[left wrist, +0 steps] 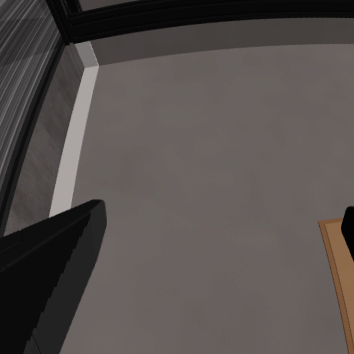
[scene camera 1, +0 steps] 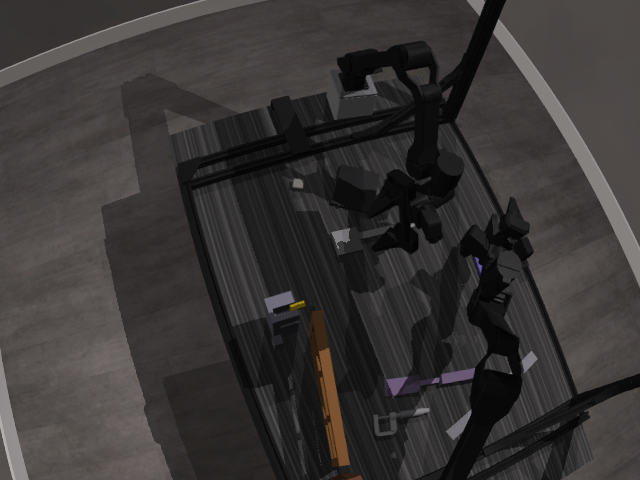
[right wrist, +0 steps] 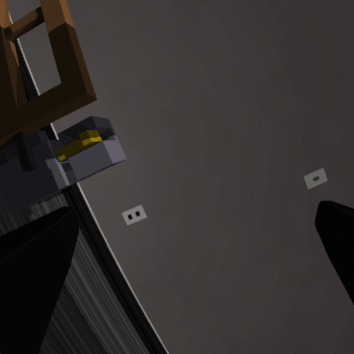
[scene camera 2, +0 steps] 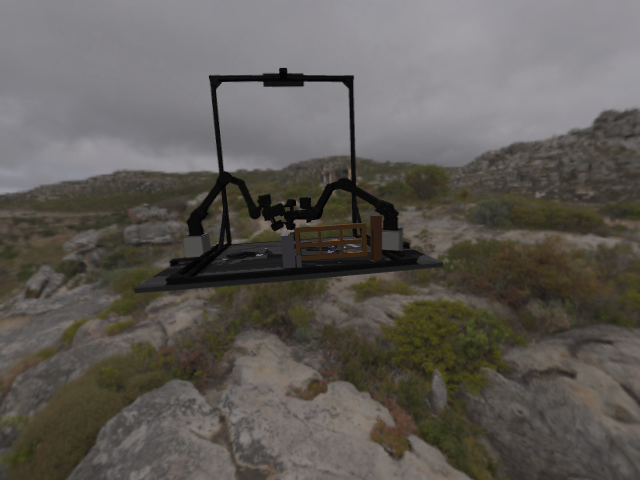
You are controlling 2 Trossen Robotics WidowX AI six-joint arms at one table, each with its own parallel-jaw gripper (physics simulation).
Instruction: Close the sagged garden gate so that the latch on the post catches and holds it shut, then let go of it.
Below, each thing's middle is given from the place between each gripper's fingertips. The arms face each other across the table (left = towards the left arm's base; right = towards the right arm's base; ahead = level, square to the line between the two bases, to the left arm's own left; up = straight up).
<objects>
The grey block on a stem (scene camera 1: 347, 241) lies 27 cm ahead of my left hand, 4 cm to the right of it and 18 cm below it. Also, from my left hand: brown wooden gate (scene camera 1: 328, 395) 43 cm ahead, 32 cm to the left, 10 cm below; then grey latch post (scene camera 1: 281, 322) 50 cm ahead, 17 cm to the left, 12 cm below.
I see my right gripper 6 cm past the grey block on a stem, 9 cm to the left of it and 21 cm above it. The rest, counted from my right hand: brown wooden gate: 11 cm ahead, 27 cm to the left, 13 cm below; grey latch post: 18 cm ahead, 12 cm to the left, 15 cm below.
</objects>
